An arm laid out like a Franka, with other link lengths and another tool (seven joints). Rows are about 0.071 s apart.
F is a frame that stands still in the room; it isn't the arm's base.
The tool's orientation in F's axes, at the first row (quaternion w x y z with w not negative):
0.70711, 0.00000, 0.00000, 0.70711
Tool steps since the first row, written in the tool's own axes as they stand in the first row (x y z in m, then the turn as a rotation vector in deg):
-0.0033, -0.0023, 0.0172, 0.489, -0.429, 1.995
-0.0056, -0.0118, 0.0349, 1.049, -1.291, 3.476
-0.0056, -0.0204, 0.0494, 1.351, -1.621, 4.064
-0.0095, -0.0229, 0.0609, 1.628, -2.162, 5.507
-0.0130, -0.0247, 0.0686, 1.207, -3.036, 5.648
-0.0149, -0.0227, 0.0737, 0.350, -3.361, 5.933
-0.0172, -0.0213, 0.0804, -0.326, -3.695, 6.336
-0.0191, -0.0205, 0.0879, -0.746, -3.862, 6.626
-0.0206, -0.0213, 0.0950, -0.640, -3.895, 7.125
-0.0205, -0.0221, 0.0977, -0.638, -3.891, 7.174
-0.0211, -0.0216, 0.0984, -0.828, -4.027, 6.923
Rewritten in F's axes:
0.0023, -0.0033, 0.0172, 0.429, 0.489, 1.995
0.0118, -0.0056, 0.0349, 1.291, 1.049, 3.476
0.0204, -0.0056, 0.0494, 1.621, 1.351, 4.064
0.0229, -0.0095, 0.0609, 2.162, 1.628, 5.507
0.0247, -0.0130, 0.0686, 3.036, 1.207, 5.648
0.0227, -0.0149, 0.0737, 3.361, 0.350, 5.933
0.0213, -0.0172, 0.0804, 3.695, -0.326, 6.336
0.0205, -0.0191, 0.0879, 3.862, -0.746, 6.626
0.0213, -0.0206, 0.0950, 3.895, -0.640, 7.125
0.0221, -0.0205, 0.0977, 3.891, -0.638, 7.174
0.0216, -0.0211, 0.0984, 4.027, -0.828, 6.923

